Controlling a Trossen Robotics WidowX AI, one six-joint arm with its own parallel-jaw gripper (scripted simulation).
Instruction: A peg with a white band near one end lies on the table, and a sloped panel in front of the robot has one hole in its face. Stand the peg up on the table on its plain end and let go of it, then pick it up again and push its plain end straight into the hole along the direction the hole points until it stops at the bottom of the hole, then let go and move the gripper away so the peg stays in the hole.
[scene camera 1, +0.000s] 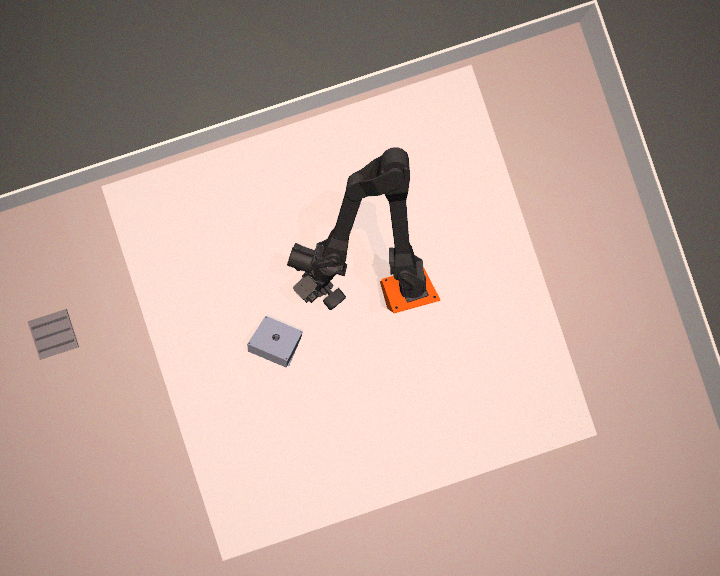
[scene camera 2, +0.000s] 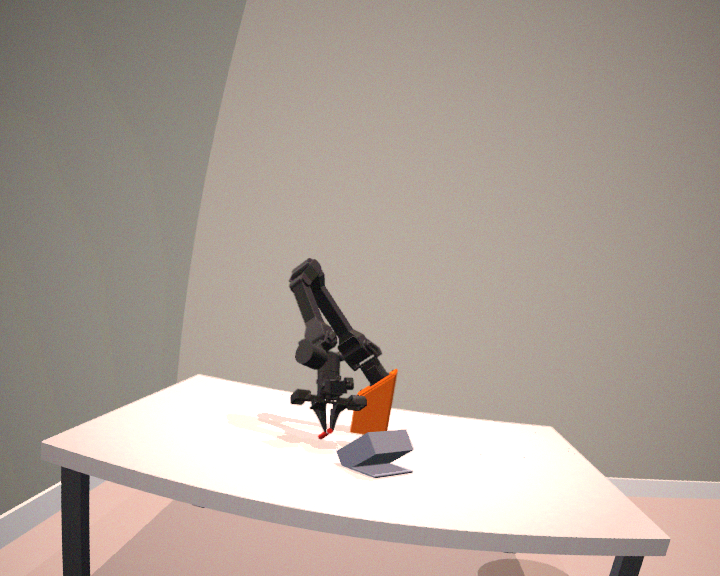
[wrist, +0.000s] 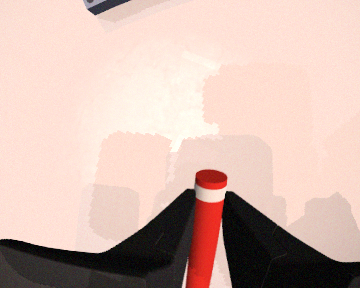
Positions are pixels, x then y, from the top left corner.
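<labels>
Red peg, carried by my gripper (scene camera 2: 328, 432).
</labels>
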